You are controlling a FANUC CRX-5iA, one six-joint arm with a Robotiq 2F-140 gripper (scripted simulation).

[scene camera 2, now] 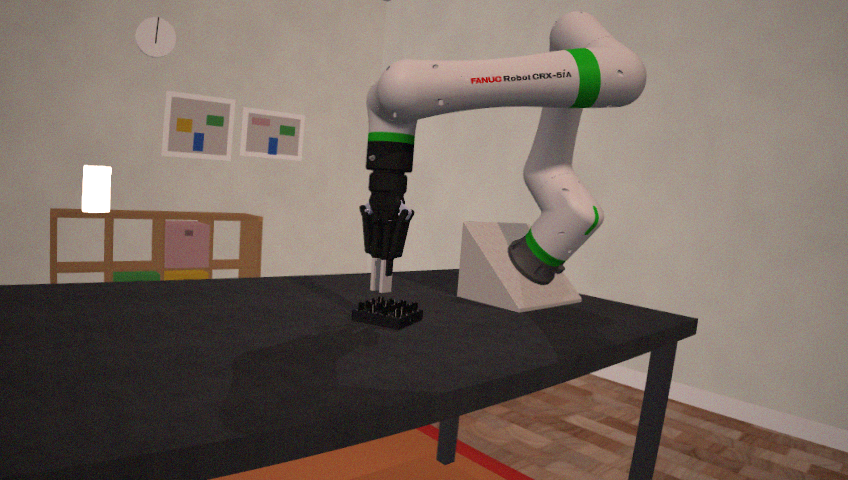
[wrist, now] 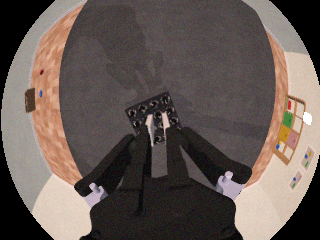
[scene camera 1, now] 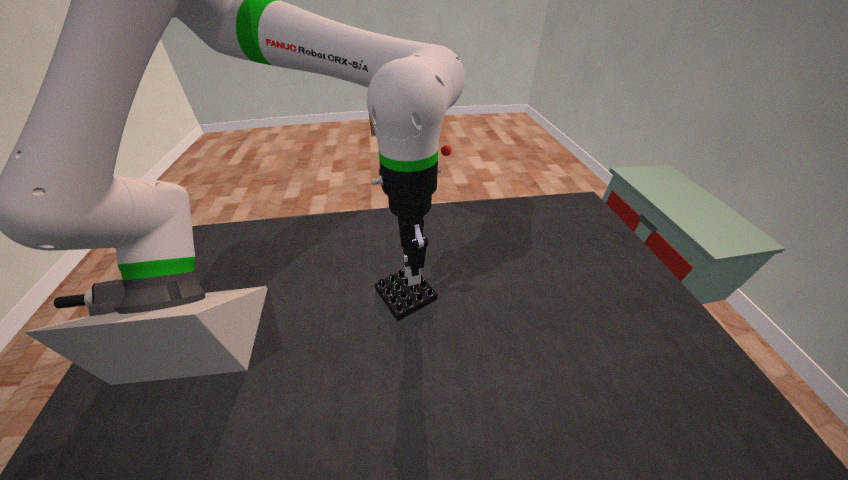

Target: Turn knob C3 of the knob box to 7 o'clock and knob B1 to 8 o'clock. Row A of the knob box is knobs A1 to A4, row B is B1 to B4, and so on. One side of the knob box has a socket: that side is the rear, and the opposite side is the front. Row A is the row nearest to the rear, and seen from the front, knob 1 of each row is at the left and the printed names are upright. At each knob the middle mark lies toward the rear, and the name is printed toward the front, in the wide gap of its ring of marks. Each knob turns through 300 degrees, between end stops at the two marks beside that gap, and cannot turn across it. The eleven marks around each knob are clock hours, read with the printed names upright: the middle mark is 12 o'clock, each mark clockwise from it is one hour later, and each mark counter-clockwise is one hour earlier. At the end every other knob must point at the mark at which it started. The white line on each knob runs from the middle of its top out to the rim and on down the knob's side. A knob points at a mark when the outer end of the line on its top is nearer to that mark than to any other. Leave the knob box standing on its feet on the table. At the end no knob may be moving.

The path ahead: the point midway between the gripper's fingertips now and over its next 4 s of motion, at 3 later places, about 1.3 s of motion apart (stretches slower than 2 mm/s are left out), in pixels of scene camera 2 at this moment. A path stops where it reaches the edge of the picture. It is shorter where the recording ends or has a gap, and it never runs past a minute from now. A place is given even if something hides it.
My gripper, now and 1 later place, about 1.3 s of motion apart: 380, 290; 384, 239
